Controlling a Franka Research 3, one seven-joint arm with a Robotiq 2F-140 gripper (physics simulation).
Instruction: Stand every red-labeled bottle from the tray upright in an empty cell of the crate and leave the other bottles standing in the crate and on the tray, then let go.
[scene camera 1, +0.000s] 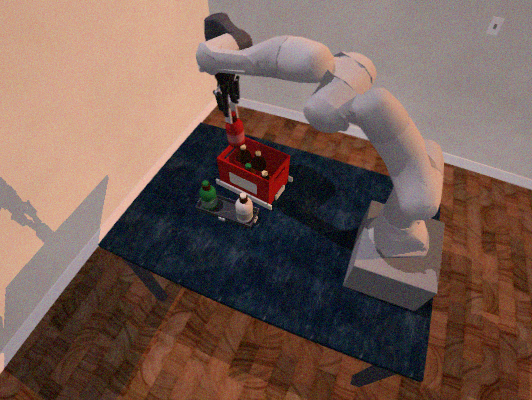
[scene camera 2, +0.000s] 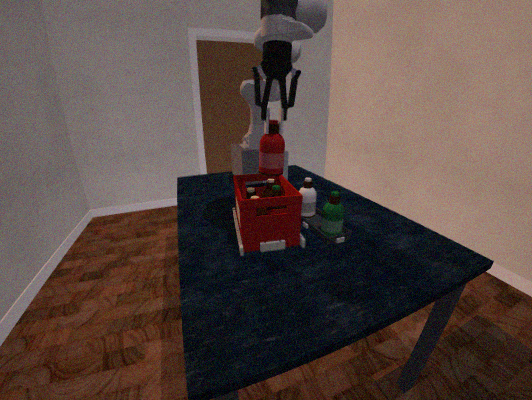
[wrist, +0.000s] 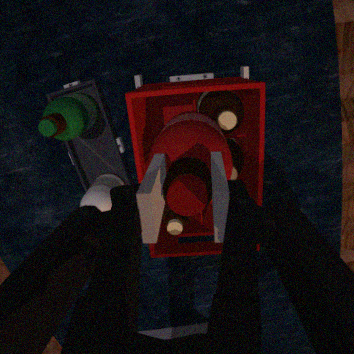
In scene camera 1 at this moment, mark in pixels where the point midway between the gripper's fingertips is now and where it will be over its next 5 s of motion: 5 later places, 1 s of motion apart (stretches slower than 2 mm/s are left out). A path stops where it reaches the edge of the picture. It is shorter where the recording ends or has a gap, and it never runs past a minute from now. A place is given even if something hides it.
My gripper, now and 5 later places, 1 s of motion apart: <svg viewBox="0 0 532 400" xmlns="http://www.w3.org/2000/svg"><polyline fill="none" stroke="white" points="232,119 226,124 224,124 225,130 231,141 233,145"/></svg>
